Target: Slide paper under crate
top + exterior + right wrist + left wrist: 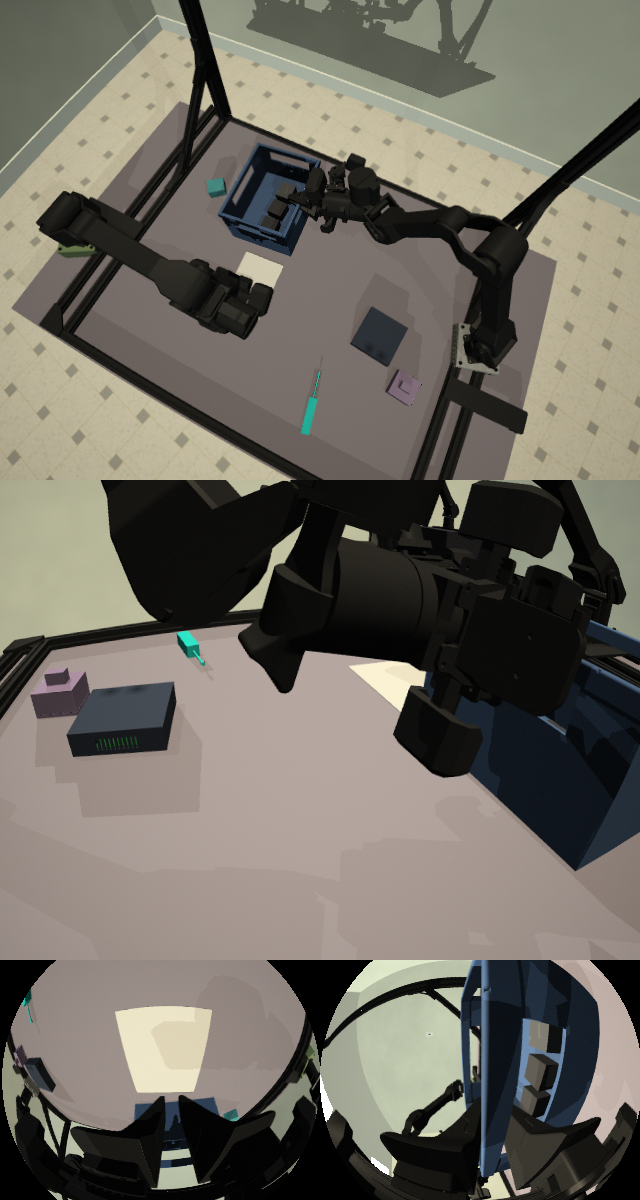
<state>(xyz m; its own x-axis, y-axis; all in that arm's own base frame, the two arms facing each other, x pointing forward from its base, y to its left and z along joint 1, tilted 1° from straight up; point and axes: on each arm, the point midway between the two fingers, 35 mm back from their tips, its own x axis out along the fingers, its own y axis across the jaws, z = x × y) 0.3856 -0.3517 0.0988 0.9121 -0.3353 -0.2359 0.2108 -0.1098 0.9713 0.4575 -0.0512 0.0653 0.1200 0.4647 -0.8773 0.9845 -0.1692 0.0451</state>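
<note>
Now: the sheet of paper 30 mm behind my right hand, 10 mm to the left of it and 100 mm below it. Round my right hand: blue plastic crate: 230 mm behind, 30 mm below; then teal tool: 190 mm ahead, 230 mm to the left, 90 mm below; then teal block: 250 mm behind, 180 mm to the right, 90 mm below.
</note>
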